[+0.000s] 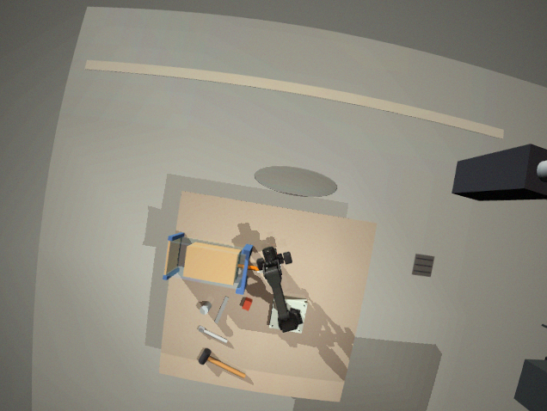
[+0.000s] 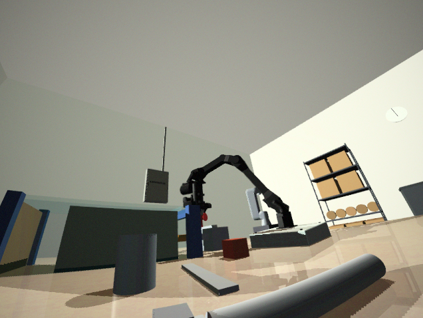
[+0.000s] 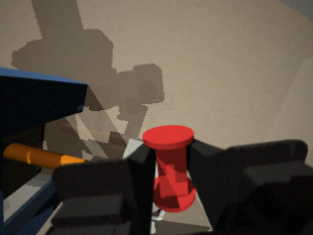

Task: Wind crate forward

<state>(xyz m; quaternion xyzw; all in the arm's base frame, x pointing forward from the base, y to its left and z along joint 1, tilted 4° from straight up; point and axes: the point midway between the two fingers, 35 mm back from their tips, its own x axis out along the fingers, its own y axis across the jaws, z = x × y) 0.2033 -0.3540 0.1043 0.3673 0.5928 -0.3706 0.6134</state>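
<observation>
The winch crank handle is 1 cm behind my gripper tip, 5 cm to the left of it and 2 cm below it. Round my gripper tip: winch: 3 cm behind, 10 cm to the left, 10 cm below; blue frame: 15 cm ahead, 12 cm to the left, 2 cm below; red knob: 1 cm behind, 1 cm to the left, 1 cm above.
</observation>
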